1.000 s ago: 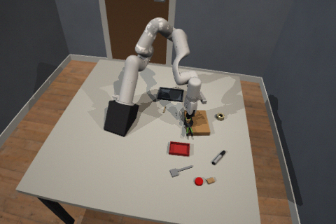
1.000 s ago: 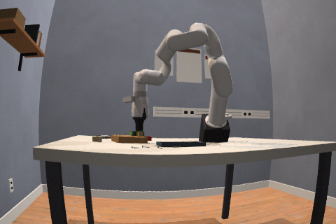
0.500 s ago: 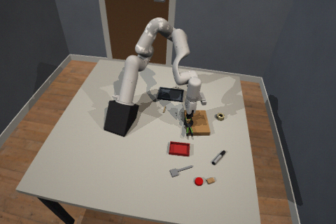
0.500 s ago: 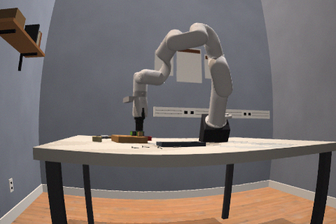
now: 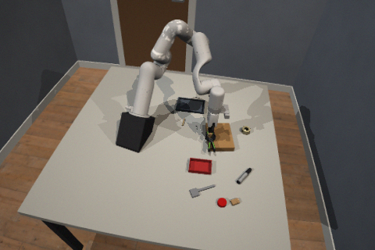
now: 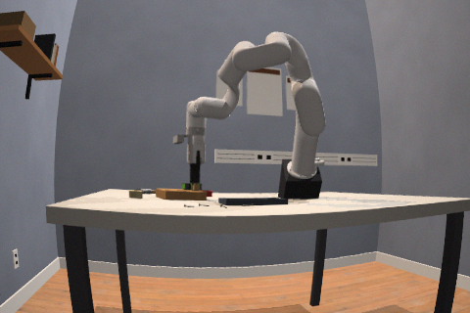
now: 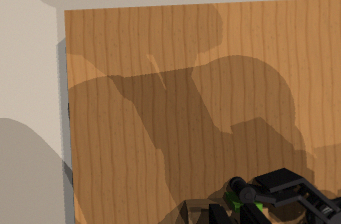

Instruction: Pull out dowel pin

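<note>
My gripper is now 20 mm above the dowel pin. From my hand the other things lie so: red tray: 230 mm to the right, 70 mm below, 40 mm behind; then small wooden block: 40 mm below; then loose dowel: 170 mm behind, 100 mm to the left, 80 mm below.
</note>
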